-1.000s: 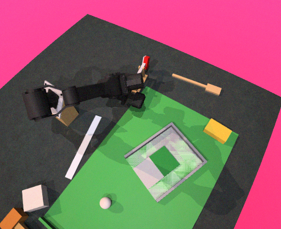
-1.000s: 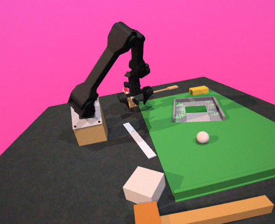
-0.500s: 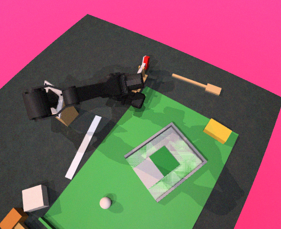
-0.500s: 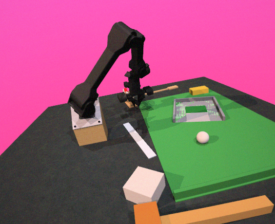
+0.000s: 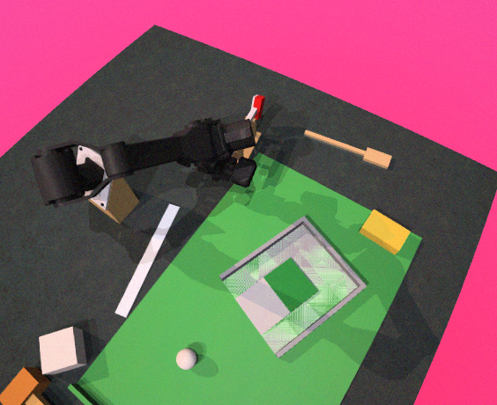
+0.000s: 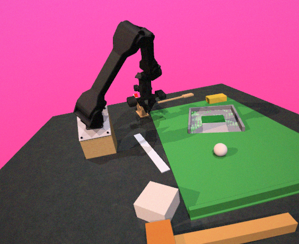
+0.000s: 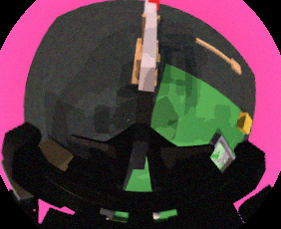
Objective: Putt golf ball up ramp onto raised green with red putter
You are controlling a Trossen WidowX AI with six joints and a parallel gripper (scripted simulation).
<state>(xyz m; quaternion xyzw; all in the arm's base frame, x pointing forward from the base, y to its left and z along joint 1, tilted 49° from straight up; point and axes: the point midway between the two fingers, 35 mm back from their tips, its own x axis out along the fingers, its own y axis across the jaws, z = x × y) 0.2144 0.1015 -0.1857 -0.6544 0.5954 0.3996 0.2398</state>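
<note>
Now: the white strip 270 mm to the right of my gripper tip, 50 mm below it and 20 mm behind it. The rest, counted from my gripper tip: white golf ball 390 mm to the right, 210 mm ahead, 30 mm below; wooden stand 130 mm to the left, 30 mm behind, 20 mm below; yellow block 410 mm ahead, 110 mm to the left, 30 mm below.
</note>
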